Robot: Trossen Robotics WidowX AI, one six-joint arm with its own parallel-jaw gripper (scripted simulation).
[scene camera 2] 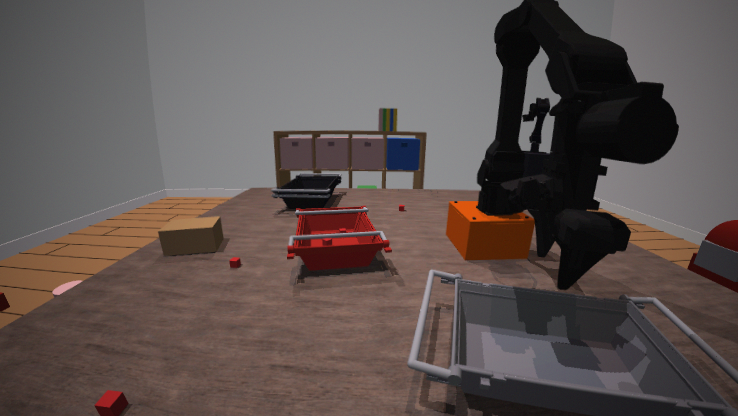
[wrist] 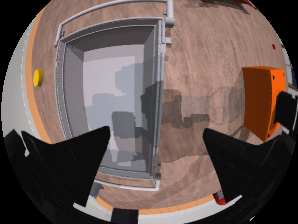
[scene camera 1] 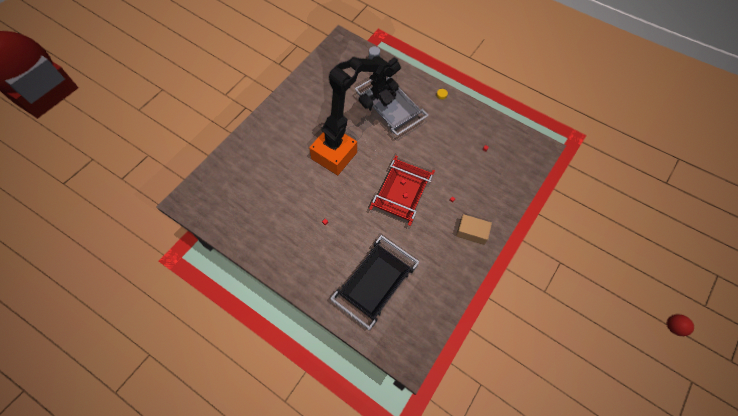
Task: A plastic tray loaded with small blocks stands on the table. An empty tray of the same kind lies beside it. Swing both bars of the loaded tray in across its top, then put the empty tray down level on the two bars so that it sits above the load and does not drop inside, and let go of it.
grey tray: scene camera 2; wrist 112, 73; scene camera 1
cardboard box: scene camera 2; scene camera 1; not seen in the wrist view (out of frame)
same spot on grey tray: (scene camera 2: 510, 343) = (scene camera 1: 391, 118)
same spot on cardboard box: (scene camera 1: 473, 229) = (scene camera 2: 194, 221)
